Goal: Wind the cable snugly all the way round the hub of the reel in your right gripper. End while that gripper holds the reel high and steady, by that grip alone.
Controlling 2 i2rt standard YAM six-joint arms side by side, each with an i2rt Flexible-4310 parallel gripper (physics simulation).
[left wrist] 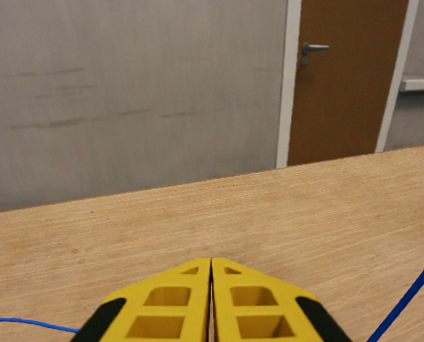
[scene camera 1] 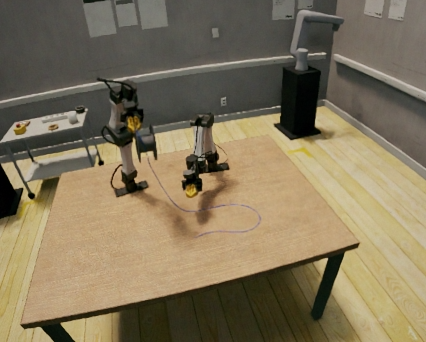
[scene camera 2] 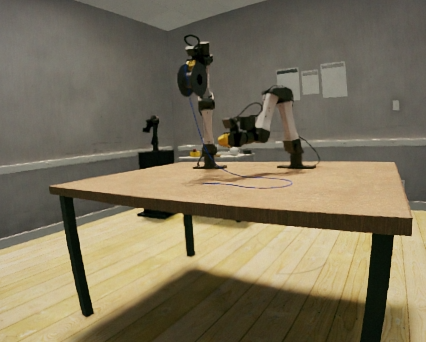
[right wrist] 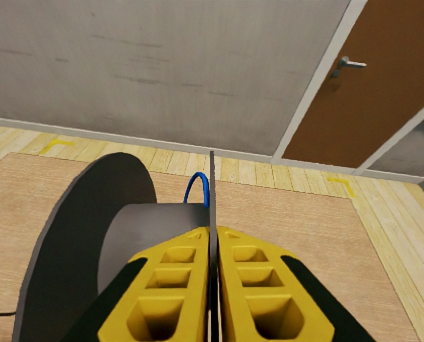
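Pixels of known places: left gripper, fingertip midpoint: point(left wrist: 211, 269) point(scene camera 1: 190, 197) point(scene camera 2: 218, 141); right gripper, fingertip midpoint: point(scene camera 1: 135, 131) point(scene camera 2: 188, 68) point(right wrist: 213, 234); left arm's base, link origin: point(scene camera 1: 212, 168) point(scene camera 2: 296, 167); right arm's base, link origin: point(scene camera 1: 131, 189) point(scene camera 2: 209, 168).
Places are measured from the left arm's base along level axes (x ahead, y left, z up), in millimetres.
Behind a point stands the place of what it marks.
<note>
My right gripper point(scene camera 1: 134, 124) @(x 391, y -356, z 515 mm) point(scene camera 2: 191, 64) @(x 391, y -356, z 515 mm) point(right wrist: 213, 234) @(x 391, y -356, z 515 mm) is shut on one flange of the dark reel point(scene camera 1: 146, 142) @(x 424, y -316, z 475 mm) point(scene camera 2: 184, 84) @(x 429, y -349, z 434 mm) point(right wrist: 65, 245) @(x 371, y -291, z 516 mm), holding it high above the table. The blue cable point(scene camera 1: 259, 220) @(x 514, y 149, z 3 mm) point(scene camera 2: 291, 183) @(x 456, y 159, z 3 mm) point(left wrist: 396, 310) @(x 423, y -249, z 131 mm) point(right wrist: 205, 187) @(x 409, y -347, z 529 mm) bends up from the hub beside the gripped flange. It hangs from the reel to the table and lies there in a wide curve. Much of the hub surface in the right wrist view is bare. My left gripper point(scene camera 1: 191, 192) @(x 438, y -167, z 164 mm) point(scene camera 2: 220, 141) @(x 438, y -167, z 164 mm) point(left wrist: 211, 269) @(x 438, y -167, z 164 mm) is shut and empty, low over the table beside the hanging cable, apart from it.
The wooden table point(scene camera 1: 100, 260) @(x 599, y -625, z 0 mm) point(scene camera 2: 325, 200) @(x 659, y 341, z 0 mm) carries both arm bases. A trolley point(scene camera 1: 62, 165) with small items stands behind it at the left in scene camera 1. A grey arm on a black pedestal point(scene camera 1: 300, 102) stands at the back right there.
</note>
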